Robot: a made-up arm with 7 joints. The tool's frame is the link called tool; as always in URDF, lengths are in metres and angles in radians. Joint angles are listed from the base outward.
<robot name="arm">
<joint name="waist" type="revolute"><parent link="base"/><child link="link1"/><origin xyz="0 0 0.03"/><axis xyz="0 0 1"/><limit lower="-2.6" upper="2.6"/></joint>
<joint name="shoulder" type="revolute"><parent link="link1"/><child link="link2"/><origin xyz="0.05 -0.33 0.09"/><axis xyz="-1 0 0"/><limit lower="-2.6" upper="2.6"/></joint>
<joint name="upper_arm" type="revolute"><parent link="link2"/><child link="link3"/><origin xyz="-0.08 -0.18 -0.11"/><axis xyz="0 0 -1"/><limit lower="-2.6" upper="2.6"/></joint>
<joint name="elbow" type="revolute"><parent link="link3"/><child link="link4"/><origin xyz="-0.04 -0.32 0.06"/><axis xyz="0 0 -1"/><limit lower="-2.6" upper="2.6"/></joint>
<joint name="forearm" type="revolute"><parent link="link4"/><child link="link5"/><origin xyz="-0.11 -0.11 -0.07"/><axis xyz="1 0 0"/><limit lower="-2.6" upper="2.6"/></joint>
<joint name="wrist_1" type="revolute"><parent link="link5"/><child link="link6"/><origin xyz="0.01 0.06 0.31"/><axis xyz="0 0 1"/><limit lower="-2.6" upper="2.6"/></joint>
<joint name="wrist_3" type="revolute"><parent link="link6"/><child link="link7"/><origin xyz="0.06 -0.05 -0.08"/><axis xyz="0 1 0"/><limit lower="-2.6" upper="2.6"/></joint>
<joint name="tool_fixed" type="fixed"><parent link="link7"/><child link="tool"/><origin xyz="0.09 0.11 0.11"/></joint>
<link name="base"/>
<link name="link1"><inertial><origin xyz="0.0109 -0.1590 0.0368"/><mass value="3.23"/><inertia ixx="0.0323" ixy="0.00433" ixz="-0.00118" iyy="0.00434" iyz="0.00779" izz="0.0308"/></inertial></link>
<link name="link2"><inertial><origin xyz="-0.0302 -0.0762 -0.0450"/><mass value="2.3"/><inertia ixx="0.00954" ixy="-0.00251" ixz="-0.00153" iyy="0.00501" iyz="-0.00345" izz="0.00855"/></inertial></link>
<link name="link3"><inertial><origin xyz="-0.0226 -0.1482 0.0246"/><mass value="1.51"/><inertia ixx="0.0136" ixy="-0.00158" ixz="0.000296" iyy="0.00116" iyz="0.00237" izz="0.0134"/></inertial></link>
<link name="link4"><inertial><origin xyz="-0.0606 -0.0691 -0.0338"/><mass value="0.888"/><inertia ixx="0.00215" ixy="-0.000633" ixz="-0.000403" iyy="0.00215" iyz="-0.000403" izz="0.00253"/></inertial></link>
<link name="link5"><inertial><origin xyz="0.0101 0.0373 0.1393"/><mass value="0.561"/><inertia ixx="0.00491" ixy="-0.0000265" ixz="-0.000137" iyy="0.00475" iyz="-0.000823" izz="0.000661"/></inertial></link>
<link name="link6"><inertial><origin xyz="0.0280 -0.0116 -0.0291"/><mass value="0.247"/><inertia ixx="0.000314" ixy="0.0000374" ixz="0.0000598" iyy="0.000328" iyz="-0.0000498" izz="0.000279"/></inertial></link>
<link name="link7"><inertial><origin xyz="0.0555 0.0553 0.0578"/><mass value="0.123"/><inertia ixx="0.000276" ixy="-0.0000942" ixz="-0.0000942" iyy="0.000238" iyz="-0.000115" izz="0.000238"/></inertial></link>
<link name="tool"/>
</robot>
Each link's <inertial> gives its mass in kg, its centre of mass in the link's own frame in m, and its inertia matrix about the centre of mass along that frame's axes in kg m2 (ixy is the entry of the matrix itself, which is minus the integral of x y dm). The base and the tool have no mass. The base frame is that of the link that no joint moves.
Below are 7 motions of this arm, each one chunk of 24 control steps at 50 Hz.
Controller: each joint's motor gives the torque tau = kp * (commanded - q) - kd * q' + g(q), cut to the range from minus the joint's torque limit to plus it. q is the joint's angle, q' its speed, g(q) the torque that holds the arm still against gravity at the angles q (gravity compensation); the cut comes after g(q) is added. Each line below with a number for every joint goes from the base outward.
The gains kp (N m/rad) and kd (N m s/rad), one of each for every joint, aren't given. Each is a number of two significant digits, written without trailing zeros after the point. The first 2 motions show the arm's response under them.
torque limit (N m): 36 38 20 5.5 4.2 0.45 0.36
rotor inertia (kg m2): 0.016 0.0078 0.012 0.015 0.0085 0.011 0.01
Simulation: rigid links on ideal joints. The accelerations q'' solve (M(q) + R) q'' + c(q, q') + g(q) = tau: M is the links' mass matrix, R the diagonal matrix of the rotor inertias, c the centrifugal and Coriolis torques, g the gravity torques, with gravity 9.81 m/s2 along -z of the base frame. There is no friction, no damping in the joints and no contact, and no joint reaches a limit. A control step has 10 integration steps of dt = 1/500 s. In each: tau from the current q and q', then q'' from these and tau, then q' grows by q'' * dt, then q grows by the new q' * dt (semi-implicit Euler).
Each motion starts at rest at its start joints. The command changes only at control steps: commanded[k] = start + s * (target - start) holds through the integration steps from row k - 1 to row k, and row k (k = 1, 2, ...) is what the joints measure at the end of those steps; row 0 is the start. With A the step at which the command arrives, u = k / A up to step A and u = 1 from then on. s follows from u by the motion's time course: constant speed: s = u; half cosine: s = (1 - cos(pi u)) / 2; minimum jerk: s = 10 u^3 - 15 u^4 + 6 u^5; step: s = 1 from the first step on.
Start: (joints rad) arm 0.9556 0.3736 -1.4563 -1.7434 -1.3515 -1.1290 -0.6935
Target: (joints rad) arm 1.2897 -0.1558 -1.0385 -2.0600 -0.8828 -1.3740 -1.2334
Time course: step
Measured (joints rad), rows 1 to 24:
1: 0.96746 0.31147 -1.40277 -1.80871 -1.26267 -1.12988 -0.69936
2: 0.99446 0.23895 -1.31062 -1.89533 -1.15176 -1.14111 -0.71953
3: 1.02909 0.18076 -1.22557 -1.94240 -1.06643 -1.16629 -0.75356
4: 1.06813 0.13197 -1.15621 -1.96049 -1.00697 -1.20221 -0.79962
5: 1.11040 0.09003 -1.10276 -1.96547 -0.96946 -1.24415 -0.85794
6: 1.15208 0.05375 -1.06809 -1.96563 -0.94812 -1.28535 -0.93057
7: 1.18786 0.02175 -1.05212 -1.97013 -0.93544 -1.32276 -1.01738
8: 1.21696 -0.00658 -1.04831 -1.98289 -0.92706 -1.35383 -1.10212
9: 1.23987 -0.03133 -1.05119 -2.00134 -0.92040 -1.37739 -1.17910
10: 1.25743 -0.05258 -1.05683 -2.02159 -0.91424 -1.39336 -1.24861
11: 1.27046 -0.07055 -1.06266 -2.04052 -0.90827 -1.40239 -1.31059
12: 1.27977 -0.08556 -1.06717 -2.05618 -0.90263 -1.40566 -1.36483
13: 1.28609 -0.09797 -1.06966 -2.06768 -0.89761 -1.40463 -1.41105
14: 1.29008 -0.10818 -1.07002 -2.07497 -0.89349 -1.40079 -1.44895
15: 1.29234 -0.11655 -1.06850 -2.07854 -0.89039 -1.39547 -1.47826
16: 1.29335 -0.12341 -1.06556 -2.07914 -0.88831 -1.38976 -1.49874
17: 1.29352 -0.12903 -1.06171 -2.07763 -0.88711 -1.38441 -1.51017
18: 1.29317 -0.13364 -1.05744 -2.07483 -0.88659 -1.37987 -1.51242
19: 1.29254 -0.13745 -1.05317 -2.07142 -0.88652 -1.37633 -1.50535
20: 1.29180 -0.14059 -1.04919 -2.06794 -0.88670 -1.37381 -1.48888
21: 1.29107 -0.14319 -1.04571 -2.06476 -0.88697 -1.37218 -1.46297
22: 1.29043 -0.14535 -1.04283 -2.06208 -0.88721 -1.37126 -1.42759
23: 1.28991 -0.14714 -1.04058 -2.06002 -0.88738 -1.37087 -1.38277
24: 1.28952 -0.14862 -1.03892 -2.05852 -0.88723 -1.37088 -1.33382
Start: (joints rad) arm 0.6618 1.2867 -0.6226 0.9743 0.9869 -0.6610 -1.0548
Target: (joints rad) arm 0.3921 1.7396 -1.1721 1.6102 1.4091 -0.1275 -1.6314
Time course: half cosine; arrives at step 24
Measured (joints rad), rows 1 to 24:
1: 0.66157 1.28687 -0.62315 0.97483 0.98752 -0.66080 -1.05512
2: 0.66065 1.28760 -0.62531 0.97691 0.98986 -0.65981 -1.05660
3: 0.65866 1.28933 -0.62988 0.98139 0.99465 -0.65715 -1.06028
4: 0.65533 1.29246 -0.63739 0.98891 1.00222 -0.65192 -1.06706
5: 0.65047 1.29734 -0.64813 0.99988 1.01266 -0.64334 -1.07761
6: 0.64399 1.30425 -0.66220 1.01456 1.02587 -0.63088 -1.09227
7: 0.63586 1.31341 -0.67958 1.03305 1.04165 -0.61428 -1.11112
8: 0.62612 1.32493 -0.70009 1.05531 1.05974 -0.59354 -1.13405
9: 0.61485 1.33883 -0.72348 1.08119 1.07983 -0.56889 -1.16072
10: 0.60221 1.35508 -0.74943 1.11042 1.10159 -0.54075 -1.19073
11: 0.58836 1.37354 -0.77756 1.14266 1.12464 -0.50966 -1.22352
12: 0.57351 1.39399 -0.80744 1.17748 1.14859 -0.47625 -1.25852
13: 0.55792 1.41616 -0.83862 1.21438 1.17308 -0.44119 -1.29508
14: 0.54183 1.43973 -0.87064 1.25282 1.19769 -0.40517 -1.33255
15: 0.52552 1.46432 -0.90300 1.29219 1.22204 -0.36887 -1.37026
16: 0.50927 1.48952 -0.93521 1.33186 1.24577 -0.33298 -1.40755
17: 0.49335 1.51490 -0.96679 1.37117 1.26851 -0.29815 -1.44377
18: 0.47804 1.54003 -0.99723 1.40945 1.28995 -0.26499 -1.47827
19: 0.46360 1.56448 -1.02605 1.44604 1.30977 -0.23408 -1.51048
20: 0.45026 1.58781 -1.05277 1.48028 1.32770 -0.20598 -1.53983
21: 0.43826 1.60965 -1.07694 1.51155 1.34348 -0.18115 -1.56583
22: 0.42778 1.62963 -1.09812 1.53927 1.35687 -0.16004 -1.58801
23: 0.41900 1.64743 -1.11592 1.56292 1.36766 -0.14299 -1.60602
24: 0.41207 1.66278 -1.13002 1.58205 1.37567 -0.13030 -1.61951
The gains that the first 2 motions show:
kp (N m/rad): 1100 290 170 33 45 5.7 7.8
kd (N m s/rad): 80 35 12 2.2 2.8 0.3 0.42
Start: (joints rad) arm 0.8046 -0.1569 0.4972 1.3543 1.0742 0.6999 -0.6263
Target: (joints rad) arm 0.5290 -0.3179 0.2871 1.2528 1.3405 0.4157 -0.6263
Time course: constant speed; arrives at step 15
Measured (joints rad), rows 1 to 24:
1: 0.80201 -0.15780 0.49199 1.35777 1.07489 0.69927 -0.62613
2: 0.79632 -0.16003 0.48304 1.36159 1.07760 0.69653 -0.62558
3: 0.78773 -0.16353 0.47217 1.36338 1.08338 0.69053 -0.62474
4: 0.77659 -0.16816 0.46048 1.36216 1.09262 0.68067 -0.62385
5: 0.76332 -0.17379 0.44856 1.35784 1.10513 0.66692 -0.62313
6: 0.74835 -0.18029 0.43665 1.35085 1.12039 0.64968 -0.62270
7: 0.73207 -0.18753 0.42482 1.34187 1.13773 0.62966 -0.62259
8: 0.71484 -0.19540 0.41302 1.33161 1.15649 0.60773 -0.62274
9: 0.69697 -0.20380 0.40117 1.32075 1.17607 0.58475 -0.62305
10: 0.67869 -0.21263 0.38918 1.30984 1.19599 0.56144 -0.62344
11: 0.66018 -0.22182 0.37699 1.29926 1.21590 0.53839 -0.62383
12: 0.64157 -0.23129 0.36455 1.28926 1.23560 0.51598 -0.62417
13: 0.62293 -0.24100 0.35186 1.27995 1.25495 0.49439 -0.62444
14: 0.60433 -0.25088 0.33893 1.27133 1.27393 0.47367 -0.62465
15: 0.58577 -0.26091 0.32576 1.26334 1.29255 0.45373 -0.62480
16: 0.56991 -0.27040 0.31781 1.25299 1.31052 0.43506 -0.62500
17: 0.55720 -0.27885 0.31346 1.24359 1.32616 0.41887 -0.62544
18: 0.54742 -0.28617 0.31088 1.23718 1.33833 0.40613 -0.62610
19: 0.54022 -0.29235 0.30903 1.23429 1.34677 0.39738 -0.62687
20: 0.53515 -0.29748 0.30733 1.23450 1.35181 0.39262 -0.62761
21: 0.53178 -0.30165 0.30555 1.23693 1.35407 0.39140 -0.62823
22: 0.52969 -0.30497 0.30363 1.24063 1.35430 0.39294 -0.62867
23: 0.52851 -0.30759 0.30160 1.24474 1.35318 0.39635 -0.62891
24: 0.52797 -0.30963 0.29952 1.24860 1.35132 0.40074 -0.62895

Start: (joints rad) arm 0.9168 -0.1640 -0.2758 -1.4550 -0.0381 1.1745 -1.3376
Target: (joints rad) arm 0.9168 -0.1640 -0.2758 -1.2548 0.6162 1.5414 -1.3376
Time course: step
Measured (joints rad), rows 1 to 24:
1: 0.91664 -0.16488 -0.27722 -1.42048 -0.01502 1.18562 -1.33562
2: 0.91626 -0.16593 -0.27459 -1.37246 0.04386 1.21515 -1.33139
3: 0.91492 -0.16617 -0.26953 -1.33158 0.13300 1.26203 -1.32612
4: 0.91296 -0.16525 -0.26388 -1.30017 0.24733 1.32549 -1.32086
5: 0.91164 -0.16347 -0.26129 -1.27907 0.35581 1.39561 -1.31983
6: 0.91168 -0.16209 -0.26216 -1.26666 0.43966 1.45903 -1.32367
7: 0.91273 -0.16159 -0.26522 -1.26038 0.50013 1.50905 -1.32978
8: 0.91427 -0.16179 -0.26928 -1.25830 0.54254 1.54383 -1.33582
9: 0.91589 -0.16233 -0.27348 -1.25891 0.57183 1.56406 -1.34051
10: 0.91735 -0.16295 -0.27731 -1.26098 0.59173 1.57243 -1.34344
11: 0.91854 -0.16350 -0.28047 -1.26357 0.60496 1.57242 -1.34476
12: 0.91940 -0.16392 -0.28281 -1.26598 0.61346 1.56737 -1.34487
13: 0.91994 -0.16421 -0.28431 -1.26777 0.61861 1.56008 -1.34419
14: 0.92019 -0.16438 -0.28503 -1.26871 0.62143 1.55257 -1.34312
15: 0.92018 -0.16445 -0.28506 -1.26876 0.62265 1.54612 -1.34193
16: 0.91999 -0.16447 -0.28454 -1.26801 0.62280 1.54132 -1.34080
17: 0.91965 -0.16444 -0.28362 -1.26661 0.62227 1.53830 -1.33983
18: 0.91922 -0.16440 -0.28242 -1.26477 0.62135 1.53685 -1.33906
19: 0.91874 -0.16434 -0.28108 -1.26268 0.62024 1.53662 -1.33846
20: 0.91825 -0.16429 -0.27972 -1.26054 0.61907 1.53720 -1.33802
21: 0.91778 -0.16423 -0.27841 -1.25848 0.61796 1.53822 -1.33772
22: 0.91736 -0.16419 -0.27723 -1.25663 0.61697 1.53936 -1.33750
23: 0.91700 -0.16415 -0.27622 -1.25506 0.61615 1.54043 -1.33736
24: 0.91670 -0.16411 -0.27541 -1.25381 0.61550 1.54130 -1.33728

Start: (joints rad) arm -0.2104 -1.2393 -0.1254 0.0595 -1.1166 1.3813 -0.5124
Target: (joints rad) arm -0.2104 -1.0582 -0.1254 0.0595 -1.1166 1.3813 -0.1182
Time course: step
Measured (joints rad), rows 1 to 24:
1: -0.21109 -1.22766 -0.12577 0.06132 -1.12586 1.38218 -0.50521
2: -0.21138 -1.20586 -0.12519 0.06276 -1.13387 1.38400 -0.48150
3: -0.21134 -1.18308 -0.12461 0.06272 -1.13357 1.38551 -0.44101
4: -0.21113 -1.16215 -0.12440 0.06160 -1.12825 1.38606 -0.38530
5: -0.21086 -1.14384 -0.12452 0.06007 -1.12155 1.38563 -0.31619
6: -0.21058 -1.12825 -0.12486 0.05868 -1.11607 1.38436 -0.24659
7: -0.21035 -1.11525 -0.12527 0.05766 -1.11262 1.38259 -0.18853
8: -0.21017 -1.10456 -0.12565 0.05704 -1.11083 1.38082 -0.14266
9: -0.21005 -1.09583 -0.12594 0.05679 -1.11024 1.37936 -0.10859
10: -0.20999 -1.08873 -0.12611 0.05681 -1.11045 1.37836 -0.08601
11: -0.20997 -1.08299 -0.12618 0.05701 -1.11113 1.37784 -0.07465
12: -0.20999 -1.07835 -0.12617 0.05732 -1.11203 1.37774 -0.07435
13: -0.21002 -1.07460 -0.12610 0.05767 -1.11290 1.37797 -0.08262
14: -0.21007 -1.07156 -0.12599 0.05801 -1.11350 1.37849 -0.09345
15: -0.21012 -1.06909 -0.12587 0.05831 -1.11386 1.37916 -0.10329
16: -0.21017 -1.06707 -0.12575 0.05856 -1.11411 1.37985 -0.11074
17: -0.21021 -1.06542 -0.12564 0.05876 -1.11433 1.38046 -0.11563
18: -0.21025 -1.06407 -0.12556 0.05891 -1.11455 1.38094 -0.11841
19: -0.21028 -1.06297 -0.12550 0.05903 -1.11480 1.38127 -0.11966
20: -0.21031 -1.06208 -0.12545 0.05913 -1.11506 1.38147 -0.11997
21: -0.21033 -1.06135 -0.12543 0.05920 -1.11532 1.38155 -0.11978
22: -0.21034 -1.06076 -0.12541 0.05926 -1.11557 1.38156 -0.11940
23: -0.21035 -1.06029 -0.12540 0.05931 -1.11578 1.38151 -0.11900
24: -0.21036 -1.05990 -0.12540 0.05935 -1.11596 1.38145 -0.11866

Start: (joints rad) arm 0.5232 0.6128 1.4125 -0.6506 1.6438 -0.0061 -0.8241
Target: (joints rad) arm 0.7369 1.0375 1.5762 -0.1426 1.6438 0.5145 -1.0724
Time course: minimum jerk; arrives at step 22
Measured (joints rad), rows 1 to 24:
1: 0.52323 0.61285 1.41252 -0.65055 1.64383 -0.00607 -0.82412
2: 0.52344 0.61325 1.41269 -0.65015 1.64400 -0.00577 -0.82429
3: 0.52415 0.61448 1.41321 -0.64873 1.64439 -0.00460 -0.82493
4: 0.52576 0.61710 1.41435 -0.64541 1.64500 -0.00161 -0.82653
5: 0.52868 0.62166 1.41638 -0.63925 1.64576 0.00439 -0.82966
6: 0.53326 0.62864 1.41951 -0.62941 1.64654 0.01459 -0.83485
7: 0.53973 0.63843 1.42392 -0.61529 1.64719 0.03001 -0.84251
8: 0.54819 0.65126 1.42969 -0.59657 1.64755 0.05134 -0.85285
9: 0.55862 0.66718 1.43680 -0.57321 1.64748 0.07884 -0.86588
10: 0.57087 0.68611 1.44520 -0.54550 1.64686 0.11232 -0.88142
11: 0.58466 0.70777 1.45474 -0.51393 1.64567 0.15111 -0.89908
12: 0.59967 0.73173 1.46525 -0.47923 1.64398 0.19413 -0.91836
13: 0.61546 0.75742 1.47650 -0.44220 1.64197 0.23996 -0.93863
14: 0.63158 0.78419 1.48828 -0.40375 1.63986 0.28693 -0.95927
15: 0.64756 0.81131 1.50032 -0.36481 1.63794 0.33327 -0.97961
16: 0.66294 0.83804 1.51239 -0.32629 1.63646 0.37722 -0.99907
17: 0.67728 0.86369 1.52422 -0.28908 1.63564 0.41719 -1.01709
18: 0.69021 0.88763 1.53556 -0.25405 1.63556 0.45186 -1.03323
19: 0.70143 0.90936 1.54616 -0.22197 1.63623 0.48028 -1.04712
20: 0.71075 0.92855 1.55579 -0.19354 1.63752 0.50195 -1.05852
21: 0.71813 0.94506 1.56425 -0.16925 1.63920 0.51691 -1.06734
22: 0.72367 0.95903 1.57143 -0.14939 1.64098 0.52571 -1.07364
23: 0.72765 0.97082 1.57728 -0.13393 1.64254 0.52951 -1.07771
24: 0.73043 0.98081 1.58179 -0.12258 1.64368 0.52974 -1.07999

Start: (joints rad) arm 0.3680 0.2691 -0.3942 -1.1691 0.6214 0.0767 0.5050
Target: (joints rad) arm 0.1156 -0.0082 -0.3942 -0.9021 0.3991 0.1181 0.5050
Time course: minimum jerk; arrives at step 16
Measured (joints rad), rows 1 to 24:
1: 0.36793 0.26906 -0.39432 -1.16903 0.62134 0.07669 0.50498
2: 0.36744 0.26877 -0.39516 -1.16860 0.62093 0.07661 0.50484
3: 0.36586 0.26773 -0.39743 -1.16754 0.61965 0.07634 0.50444
4: 0.36240 0.26524 -0.40155 -1.16562 0.61690 0.07579 0.50367
5: 0.35628 0.26059 -0.40750 -1.16242 0.61208 0.07495 0.50255
6: 0.34693 0.25313 -0.41479 -1.15729 0.60468 0.07394 0.50123
7: 0.33413 0.24246 -0.42245 -1.14929 0.59430 0.07300 0.49993
8: 0.31790 0.22845 -0.42948 -1.13743 0.58085 0.07250 0.49886
9: 0.29849 0.21132 -0.43493 -1.12105 0.56462 0.07274 0.49814
10: 0.27637 0.19160 -0.43792 -1.09993 0.54612 0.07395 0.49784
11: 0.25246 0.17005 -0.43761 -1.07429 0.52588 0.07634 0.49799
12: 0.22798 0.14762 -0.43339 -1.04461 0.50445 0.08013 0.49860
13: 0.20416 0.12534 -0.42532 -1.01198 0.48261 0.08544 0.49960
14: 0.18207 0.10418 -0.41398 -0.97811 0.46124 0.09225 0.50088
15: 0.16257 0.08493 -0.40041 -0.94500 0.44121 0.10036 0.50233
16: 0.14615 0.06811 -0.38610 -0.91460 0.42321 0.10936 0.50378
17: 0.13284 0.05385 -0.37280 -0.88851 0.40772 0.11866 0.50507
18: 0.12243 0.04197 -0.36182 -0.86796 0.39503 0.12755 0.50609
19: 0.11467 0.03219 -0.35385 -0.85345 0.38532 0.13537 0.50681
20: 0.10926 0.02422 -0.34911 -0.84479 0.37861 0.14156 0.50727
21: 0.10587 0.01777 -0.34744 -0.84134 0.37476 0.14571 0.50750
22: 0.10418 0.01256 -0.34848 -0.84218 0.37348 0.14760 0.50754
23: 0.10382 0.00838 -0.35169 -0.84633 0.37434 0.14724 0.50742
24: 0.10447 0.00503 -0.35652 -0.85282 0.37683 0.14485 0.50718

